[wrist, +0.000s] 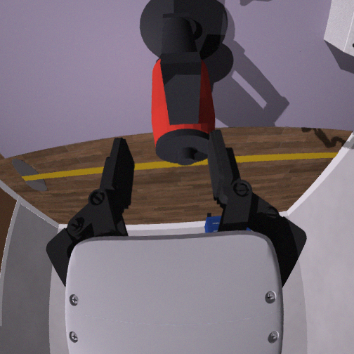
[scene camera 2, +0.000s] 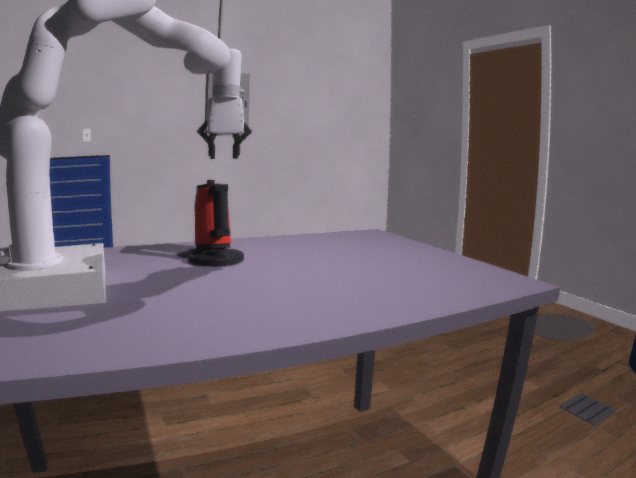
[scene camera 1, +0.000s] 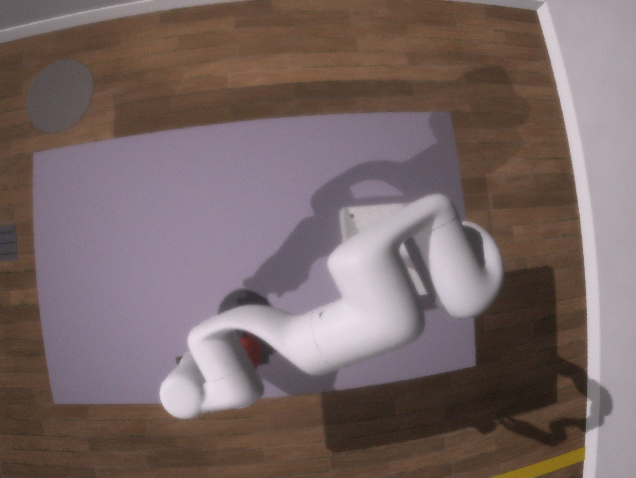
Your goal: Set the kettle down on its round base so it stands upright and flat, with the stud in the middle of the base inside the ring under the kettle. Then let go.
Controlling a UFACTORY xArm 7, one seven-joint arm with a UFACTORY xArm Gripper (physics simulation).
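The red kettle (scene camera 1: 250, 349) (scene camera 2: 203, 215) (wrist: 157, 105), with its black handle (scene camera 2: 221, 210) (wrist: 182, 95), stands on the black round base (scene camera 1: 241, 295) (scene camera 2: 233, 258) (wrist: 150, 25) and looks upright in scene camera 2. The stud and the ring are hidden under the kettle, so I cannot tell whether the stud is inside the ring or the bottom is fully flat. My gripper (scene camera 2: 224, 154) (wrist: 168, 146) is open and empty. It hangs above the kettle's top, apart from it in scene camera 2. In scene camera 1 the arm hides most of it and part of the kettle.
The purple table (scene camera 1: 154, 215) (scene camera 2: 329, 287) carries the arm's pale mounting block (scene camera 1: 359, 215) (scene camera 2: 77, 287) (wrist: 342, 27). The arm (scene camera 1: 380, 287) (scene camera 2: 30, 195) reaches over the table from the block. The kettle stands near one long edge of the table.
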